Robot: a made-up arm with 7 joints. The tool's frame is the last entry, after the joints. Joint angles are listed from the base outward. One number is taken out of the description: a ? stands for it. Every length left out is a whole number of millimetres.
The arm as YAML. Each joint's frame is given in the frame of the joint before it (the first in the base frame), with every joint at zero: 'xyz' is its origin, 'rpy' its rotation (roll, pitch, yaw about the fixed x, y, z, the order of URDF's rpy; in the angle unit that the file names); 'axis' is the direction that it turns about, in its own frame. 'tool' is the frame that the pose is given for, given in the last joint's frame.
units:
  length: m
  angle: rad
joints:
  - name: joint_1
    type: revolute
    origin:
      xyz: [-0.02, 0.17, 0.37]
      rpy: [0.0, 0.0, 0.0]
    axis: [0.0, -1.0, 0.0]
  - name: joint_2
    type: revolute
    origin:
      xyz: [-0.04, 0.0, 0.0]
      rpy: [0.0, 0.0, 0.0]
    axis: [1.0, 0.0, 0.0]
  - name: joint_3
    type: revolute
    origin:
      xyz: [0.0, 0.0, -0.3]
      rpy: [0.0, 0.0, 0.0]
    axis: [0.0, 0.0, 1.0]
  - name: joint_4
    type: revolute
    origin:
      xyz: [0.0, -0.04, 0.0]
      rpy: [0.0, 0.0, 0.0]
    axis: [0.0, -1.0, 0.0]
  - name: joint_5
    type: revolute
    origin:
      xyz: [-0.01, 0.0, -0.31]
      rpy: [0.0, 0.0, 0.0]
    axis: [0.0, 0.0, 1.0]
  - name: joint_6
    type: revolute
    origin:
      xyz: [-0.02, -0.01, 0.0]
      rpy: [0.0, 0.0, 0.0]
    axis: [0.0, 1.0, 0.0]
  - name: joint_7
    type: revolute
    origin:
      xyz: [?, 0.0, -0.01]
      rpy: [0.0, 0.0, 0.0]
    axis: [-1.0, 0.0, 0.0]
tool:
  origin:
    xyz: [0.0, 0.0, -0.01]
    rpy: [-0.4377, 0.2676, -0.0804]
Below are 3 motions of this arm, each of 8 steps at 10 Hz.
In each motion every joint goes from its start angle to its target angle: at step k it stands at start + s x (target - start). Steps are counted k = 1, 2, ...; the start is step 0. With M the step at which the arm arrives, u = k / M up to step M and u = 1 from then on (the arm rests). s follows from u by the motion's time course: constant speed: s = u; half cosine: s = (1 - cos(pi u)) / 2; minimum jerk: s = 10 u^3 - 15 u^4 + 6 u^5.
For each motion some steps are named. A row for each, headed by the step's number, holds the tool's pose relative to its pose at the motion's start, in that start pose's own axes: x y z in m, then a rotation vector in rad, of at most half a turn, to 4 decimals.
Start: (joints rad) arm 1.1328 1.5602 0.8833 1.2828 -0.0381 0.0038 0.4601
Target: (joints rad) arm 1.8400 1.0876 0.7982 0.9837 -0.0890 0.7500 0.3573
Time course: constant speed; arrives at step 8
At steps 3, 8:
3: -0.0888 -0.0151 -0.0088 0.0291 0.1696 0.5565
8: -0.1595 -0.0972 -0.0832 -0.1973 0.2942 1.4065

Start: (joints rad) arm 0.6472 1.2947 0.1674 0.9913 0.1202 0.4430 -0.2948
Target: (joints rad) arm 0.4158 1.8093 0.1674 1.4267 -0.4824 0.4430 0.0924
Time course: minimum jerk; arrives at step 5
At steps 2, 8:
2: 0.0413 0.0361 0.0421 0.1388 -0.0899 -0.3243
8: 0.1241 0.0450 0.1471 0.4880 -0.1851 -1.0226

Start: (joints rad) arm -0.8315 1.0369 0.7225 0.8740 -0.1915 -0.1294 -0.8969
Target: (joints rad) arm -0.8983 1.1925 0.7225 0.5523 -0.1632 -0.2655 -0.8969
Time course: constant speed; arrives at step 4
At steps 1, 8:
1: -0.0162 0.0100 -0.0113 0.0077 0.0122 -0.0372
8: -0.0590 0.0499 -0.0410 0.0413 0.0498 -0.1416

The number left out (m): 0.05
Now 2 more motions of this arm.
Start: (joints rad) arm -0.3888 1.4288 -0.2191 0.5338 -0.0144 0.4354 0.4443
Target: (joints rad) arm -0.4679 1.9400 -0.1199 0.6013 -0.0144 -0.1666 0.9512
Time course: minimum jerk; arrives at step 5
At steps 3, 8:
3: -0.0654 0.1002 0.1615 0.0896 -0.1095 -0.3703
8: -0.0922 0.1235 0.2459 0.1411 -0.0691 -0.5787

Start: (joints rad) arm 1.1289 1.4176 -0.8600 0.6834 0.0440 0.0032 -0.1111
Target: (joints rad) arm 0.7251 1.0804 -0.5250 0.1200 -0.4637 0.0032 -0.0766
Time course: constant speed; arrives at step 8
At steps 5, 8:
5: -0.0598 -0.1170 -0.0397 -0.1730 0.3084 -0.2208
8: -0.1180 -0.2082 -0.0332 -0.3431 0.4998 -0.3810

